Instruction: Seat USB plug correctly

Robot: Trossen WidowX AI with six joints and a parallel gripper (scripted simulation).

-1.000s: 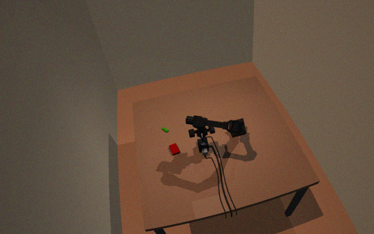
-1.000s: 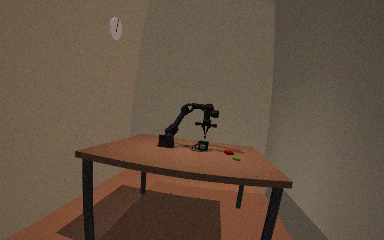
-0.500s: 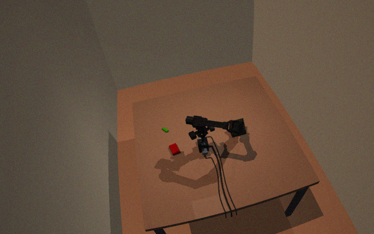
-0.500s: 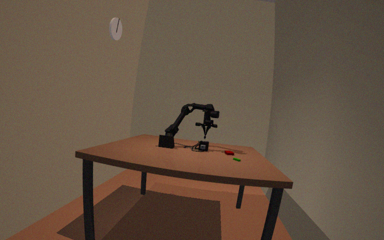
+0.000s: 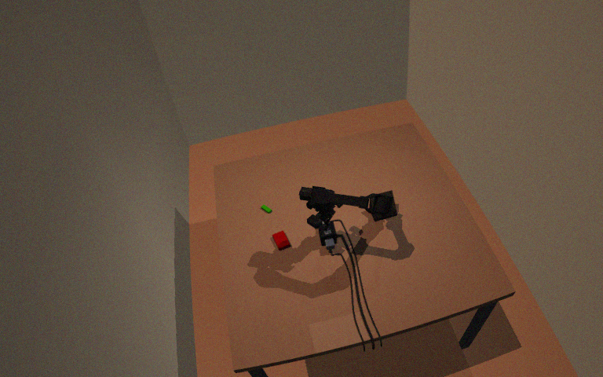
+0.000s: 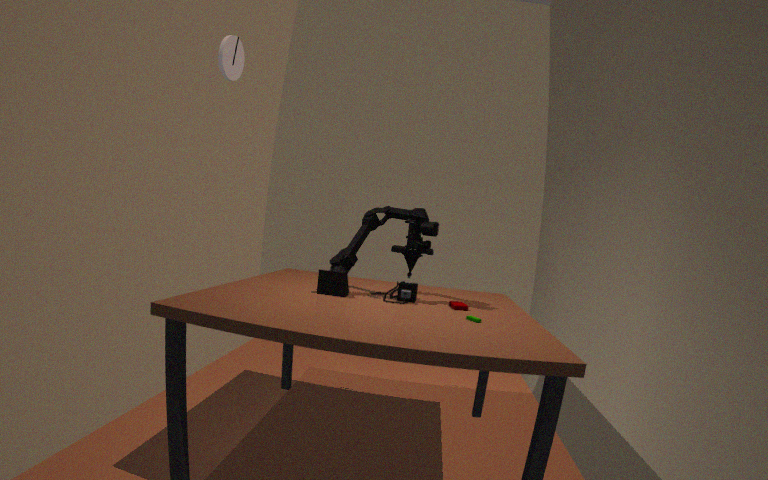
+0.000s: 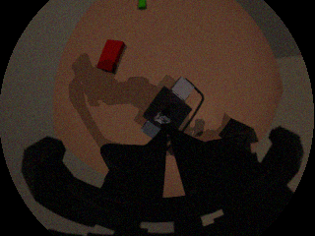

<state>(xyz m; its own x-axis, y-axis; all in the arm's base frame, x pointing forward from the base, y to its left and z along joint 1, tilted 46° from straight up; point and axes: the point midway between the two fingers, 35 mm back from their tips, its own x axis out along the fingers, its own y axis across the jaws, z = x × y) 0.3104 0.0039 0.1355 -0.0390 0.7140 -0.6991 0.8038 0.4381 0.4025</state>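
My gripper tip is now 2 cm above the USB plug. Round my gripper tip: red block: 22 cm ahead, 5 cm to the right, 12 cm below; then USB socket: 1 cm to the left, 7 cm below; then green block: 27 cm ahead, 28 cm to the right, 13 cm below.
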